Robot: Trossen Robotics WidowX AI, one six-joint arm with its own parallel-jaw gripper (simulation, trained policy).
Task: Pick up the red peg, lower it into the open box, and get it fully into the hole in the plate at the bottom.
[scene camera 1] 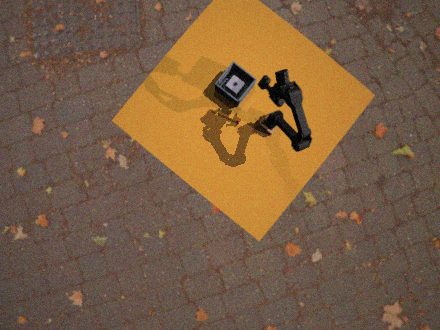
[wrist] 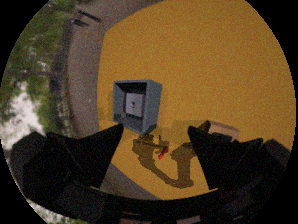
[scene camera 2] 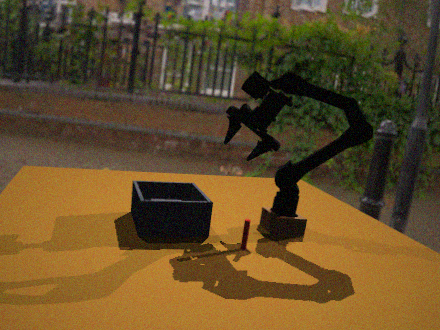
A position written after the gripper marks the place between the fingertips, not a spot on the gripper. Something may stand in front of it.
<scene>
In view: the gripper [scene camera 2: 236, 152] and a dark box [scene camera 2: 191, 217].
The dark box is seen too in scene camera 1 [scene camera 1: 234, 69] and in the wrist view [wrist: 143, 125]. The gripper is seen too in the wrist view [wrist: 156, 128].
</scene>
